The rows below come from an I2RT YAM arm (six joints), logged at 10 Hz.
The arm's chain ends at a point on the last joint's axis. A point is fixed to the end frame.
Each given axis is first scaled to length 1.
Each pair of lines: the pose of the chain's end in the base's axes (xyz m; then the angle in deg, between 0 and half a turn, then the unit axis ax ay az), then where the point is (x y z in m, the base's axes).
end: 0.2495, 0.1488, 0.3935, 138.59, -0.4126, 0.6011, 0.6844
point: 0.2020 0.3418 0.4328
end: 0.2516, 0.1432, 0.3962, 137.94, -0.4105, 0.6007, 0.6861
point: 0.2056 0.3363 0.4370
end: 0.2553, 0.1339, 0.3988, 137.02, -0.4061, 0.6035, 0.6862
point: 0.2126 0.3275 0.4407
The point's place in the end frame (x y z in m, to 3 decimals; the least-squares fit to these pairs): -0.010 0.037 0.199
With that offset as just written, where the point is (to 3 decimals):
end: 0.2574, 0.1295, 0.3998, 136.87, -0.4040, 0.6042, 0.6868
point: 0.216 0.323 0.442
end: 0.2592, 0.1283, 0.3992, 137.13, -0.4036, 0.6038, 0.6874
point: 0.217 0.322 0.442
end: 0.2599, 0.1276, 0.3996, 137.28, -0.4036, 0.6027, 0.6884
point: 0.217 0.321 0.442
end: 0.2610, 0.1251, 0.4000, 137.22, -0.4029, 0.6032, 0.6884
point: 0.218 0.319 0.443
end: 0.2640, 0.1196, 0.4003, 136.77, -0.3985, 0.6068, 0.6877
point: 0.224 0.314 0.443
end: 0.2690, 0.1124, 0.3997, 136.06, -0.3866, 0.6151, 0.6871
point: 0.235 0.307 0.444
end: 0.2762, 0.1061, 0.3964, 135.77, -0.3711, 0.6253, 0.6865
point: 0.248 0.302 0.441
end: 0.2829, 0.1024, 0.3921, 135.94, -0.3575, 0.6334, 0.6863
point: 0.260 0.299 0.437
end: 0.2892, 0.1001, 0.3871, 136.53, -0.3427, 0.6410, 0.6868
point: 0.270 0.297 0.433
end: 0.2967, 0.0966, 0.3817, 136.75, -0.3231, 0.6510, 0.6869
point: 0.284 0.294 0.428
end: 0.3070, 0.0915, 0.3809, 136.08, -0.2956, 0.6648, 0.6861
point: 0.305 0.289 0.428
